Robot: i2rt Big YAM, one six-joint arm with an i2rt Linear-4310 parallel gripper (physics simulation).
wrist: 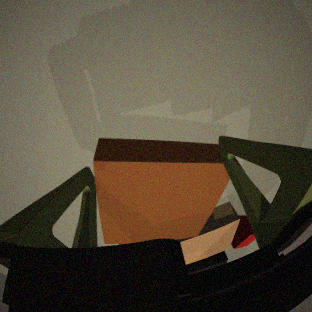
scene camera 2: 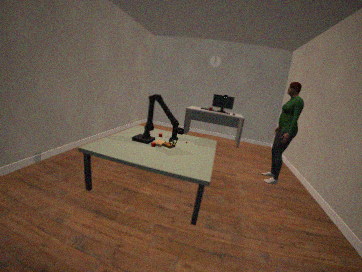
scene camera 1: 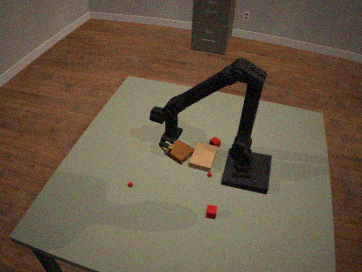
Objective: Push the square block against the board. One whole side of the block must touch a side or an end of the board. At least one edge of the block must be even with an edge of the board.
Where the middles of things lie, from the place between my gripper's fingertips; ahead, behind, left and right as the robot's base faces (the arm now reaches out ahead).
My gripper is now 50 mm past the square block (wrist: 146, 189) and 10 mm to the right of it. The rest, counted from my hand: tan board (wrist: 216, 235) 170 mm behind, 20 mm to the left.
